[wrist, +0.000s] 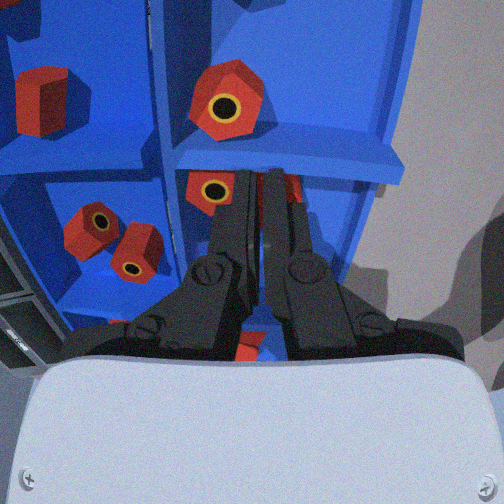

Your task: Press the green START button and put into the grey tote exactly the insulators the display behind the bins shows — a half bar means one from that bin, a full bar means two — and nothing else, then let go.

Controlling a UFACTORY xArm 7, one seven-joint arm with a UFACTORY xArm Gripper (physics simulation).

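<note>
My gripper has its dark fingers pressed together with only a thin slit between them, and it holds nothing. It hangs over the near right compartment of the blue bins. Red hexagonal insulators with yellow-ringed holes lie in the bins. One is in the far right compartment and one in the far left. Two lie in the near left compartment. One is just left of my fingertips, and another is partly hidden behind them. The START button, display and tote are out of view.
A red piece shows under my finger bases. Grey table surface lies right of the bins, with dark shadows on it. A dark grey frame sits at the lower left. The wrist housing fills the bottom.
</note>
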